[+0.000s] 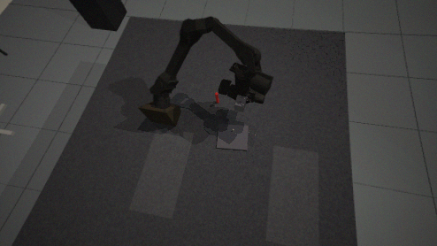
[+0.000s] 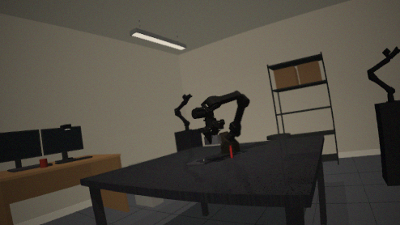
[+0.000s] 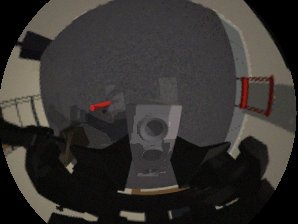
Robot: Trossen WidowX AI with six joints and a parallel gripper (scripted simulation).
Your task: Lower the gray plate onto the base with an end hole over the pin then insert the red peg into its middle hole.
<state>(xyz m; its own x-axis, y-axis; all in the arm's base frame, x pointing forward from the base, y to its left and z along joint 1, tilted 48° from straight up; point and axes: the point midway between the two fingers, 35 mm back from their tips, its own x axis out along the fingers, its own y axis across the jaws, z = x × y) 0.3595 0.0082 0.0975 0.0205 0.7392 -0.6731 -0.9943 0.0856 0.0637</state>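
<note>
The red peg is 130 mm behind my gripper tip, 40 mm to the left of it and 80 mm below it. The rest, counted from my gripper tip: gray plate (30 mm above).
</note>
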